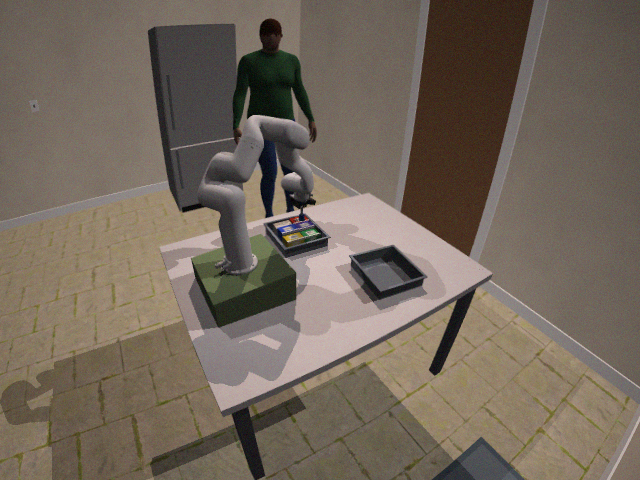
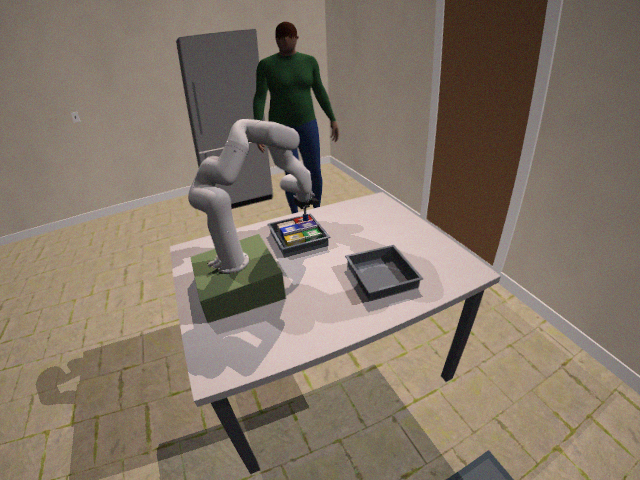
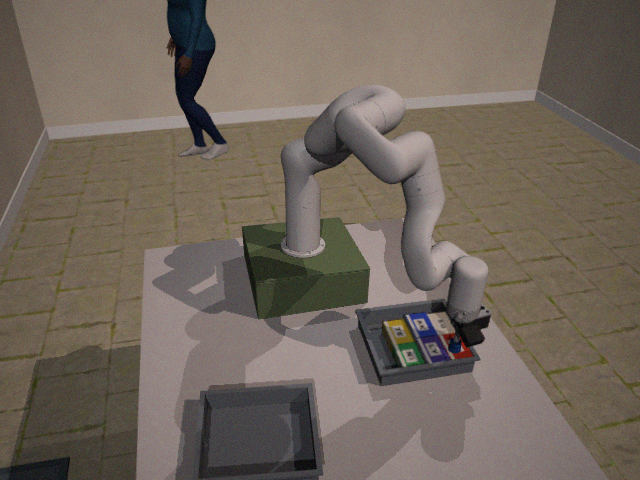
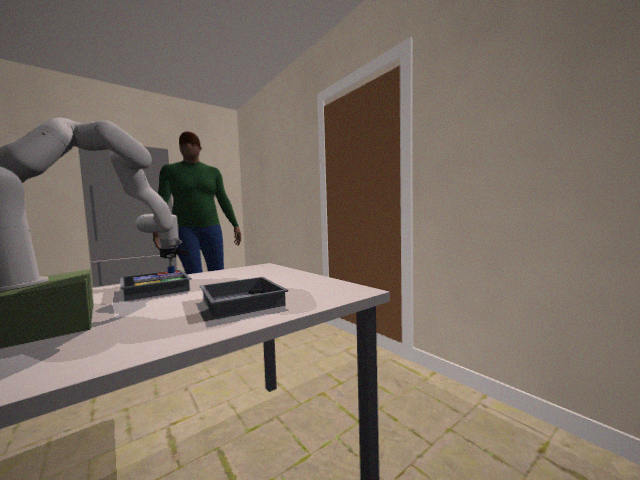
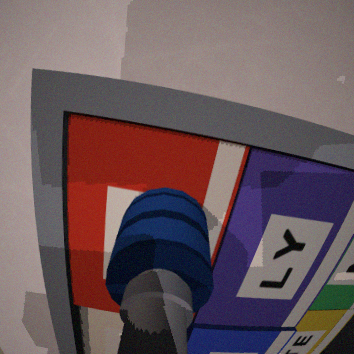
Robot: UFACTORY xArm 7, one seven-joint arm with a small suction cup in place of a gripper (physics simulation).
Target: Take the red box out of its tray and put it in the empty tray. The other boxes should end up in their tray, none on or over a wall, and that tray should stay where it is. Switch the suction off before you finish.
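Places are measured from the arm's base along level axes (x ahead, y left, z up), in centimetres.
Where they show: hand, tool point: [image 1: 301, 221] [image 2: 305, 221] [image 3: 453, 352] [image 5: 165, 211]; arm's base, link origin: [image 1: 240, 264] [image 2: 233, 263] [image 3: 302, 246] [image 4: 15, 286].
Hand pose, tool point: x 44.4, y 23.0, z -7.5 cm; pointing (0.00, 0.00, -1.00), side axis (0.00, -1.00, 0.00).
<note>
Things, the pixels of their top centre, and the offset from my tool point.
- red box, top centre: [image 5: 141, 244] [image 3: 455, 345] [image 1: 299, 219] dx -0.8, dy +0.8, dz +1.0 cm
- purple box, top centre: [image 5: 283, 262] [image 3: 433, 349] [image 1: 304, 224] [image 2: 307, 224] [image 4: 170, 274] dx -1.8, dy -4.8, dz +1.0 cm
- white box, top centre: [image 5: 128, 350] [image 3: 442, 323] [image 1: 283, 224] [image 2: 286, 224] dx -9.3, dy +2.2, dz +0.5 cm
- empty tray, top centre: [image 3: 257, 429] [image 4: 241, 287] [image 2: 382, 266] [image 1: 387, 265] dx +6.1, dy -50.3, dz +1.2 cm
My suction cup [image 1: 302, 217] [image 2: 306, 217] [image 3: 454, 345] [image 4: 171, 269] [image 5: 160, 235] is pressed on the red box [image 1: 295, 220] [image 3: 463, 354] [image 5: 140, 145] and appears to hold it. The red box sits in a corner of its grey tray [image 1: 305, 248] [image 2: 305, 248] [image 3: 429, 374] [image 4: 155, 291] [image 5: 200, 112], its top looking about level with the rim. Beside it are the purple box [image 3: 433, 348] [image 5: 300, 185] and the white box [image 3: 443, 324]. Blue, yellow and green boxes lie in the same tray. The empty tray [image 1: 403, 287] [image 3: 258, 388] [image 4: 248, 305] stands apart.
The arm stands on a green block [image 1: 258, 304] [image 2: 245, 299] [image 3: 312, 291] [image 4: 46, 317] on the table. A person in green [image 1: 271, 82] [image 2: 289, 85] [image 4: 193, 196] stands behind the table. Another person [image 3: 191, 67] stands on the floor beyond the arm.
</note>
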